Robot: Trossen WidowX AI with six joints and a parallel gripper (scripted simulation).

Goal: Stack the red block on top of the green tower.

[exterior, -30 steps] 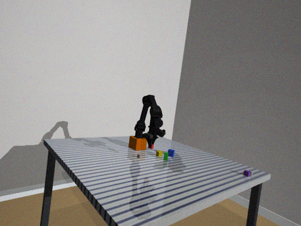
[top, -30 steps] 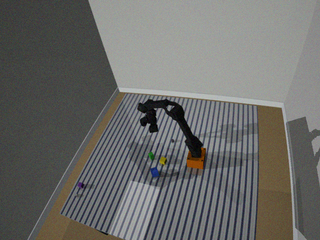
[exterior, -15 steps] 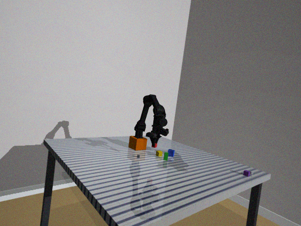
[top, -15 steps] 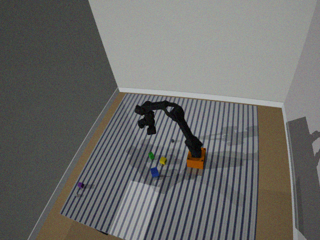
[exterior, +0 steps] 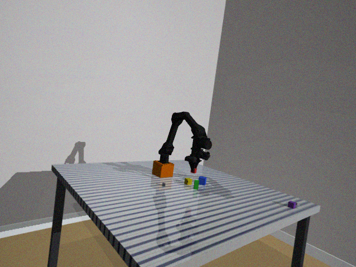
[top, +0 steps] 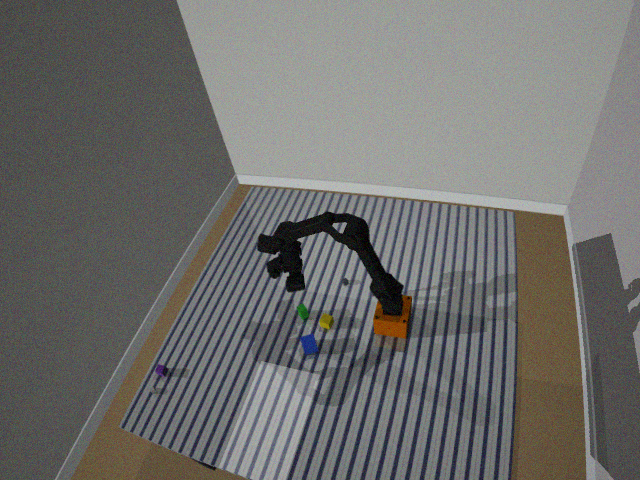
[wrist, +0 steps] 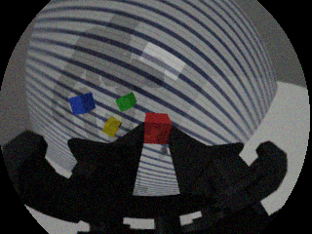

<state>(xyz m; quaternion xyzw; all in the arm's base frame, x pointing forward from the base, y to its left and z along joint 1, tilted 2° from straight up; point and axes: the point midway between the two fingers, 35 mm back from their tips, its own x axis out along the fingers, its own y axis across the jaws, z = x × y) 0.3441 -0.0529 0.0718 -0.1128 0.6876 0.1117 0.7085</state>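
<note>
The yellow block is 11 cm below my gripper tip, 11 cm behind it and 9 cm to the left of it. Also, from my gripper tip: blue block 19 cm to the left, 10 cm below, 7 cm behind; then red block right at my gripper tip; then small grey block 14 cm behind, 12 cm below, 11 cm to the right.
</note>
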